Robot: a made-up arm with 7 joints.
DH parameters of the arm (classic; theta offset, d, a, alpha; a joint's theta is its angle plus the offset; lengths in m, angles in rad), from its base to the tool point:
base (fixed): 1.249 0 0.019 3.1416
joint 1: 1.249 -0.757 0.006 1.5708
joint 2: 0 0.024 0.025 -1.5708
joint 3: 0 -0.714 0.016 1.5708
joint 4: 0 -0.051 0.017 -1.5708
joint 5: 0 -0.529 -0.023 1.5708
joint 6: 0 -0.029 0.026 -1.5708
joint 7: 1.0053 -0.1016 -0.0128 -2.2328
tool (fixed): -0.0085 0.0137 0 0
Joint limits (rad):
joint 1: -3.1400..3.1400
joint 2: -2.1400..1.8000
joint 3: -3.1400..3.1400
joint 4: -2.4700..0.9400
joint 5: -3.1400..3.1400
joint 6: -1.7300..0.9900
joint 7: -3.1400..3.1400
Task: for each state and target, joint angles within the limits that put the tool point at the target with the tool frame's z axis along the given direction. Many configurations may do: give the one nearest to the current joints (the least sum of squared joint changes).
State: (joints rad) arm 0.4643 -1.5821 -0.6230 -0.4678 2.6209 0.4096 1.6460
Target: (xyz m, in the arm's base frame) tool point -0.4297 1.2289 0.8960 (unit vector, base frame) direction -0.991 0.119 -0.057
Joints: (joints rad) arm 1.2690 -1.3912 -0.3126 -0.1658 3.0196 0.5784 2.2806
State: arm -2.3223 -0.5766 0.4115 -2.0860 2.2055 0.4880 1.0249
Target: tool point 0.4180 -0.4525 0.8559 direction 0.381 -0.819 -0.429
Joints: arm -2.4636 -0.5218 0.3141 -2.0801 2.1899 0.4355 1.0423
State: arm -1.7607 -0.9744 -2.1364 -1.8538 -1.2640 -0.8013 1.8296
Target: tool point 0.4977 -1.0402 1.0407 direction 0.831 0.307 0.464
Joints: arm -1.6767 -1.6307 -2.0316 -0.9925 -1.4159 -0.6705 2.5483
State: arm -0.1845 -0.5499 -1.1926 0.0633 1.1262 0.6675 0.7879
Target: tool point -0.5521 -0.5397 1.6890 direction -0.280 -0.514 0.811
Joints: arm -0.4079 -0.6259 -0.9568 -0.5348 2.0533 0.9900 1.0587
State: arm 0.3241 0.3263 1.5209 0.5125 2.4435 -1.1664 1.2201
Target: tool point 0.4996 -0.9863 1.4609 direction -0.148 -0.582 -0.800
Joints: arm 0.9152 0.8811 1.1611 0.3541 2.1061 -0.6655 1.0777
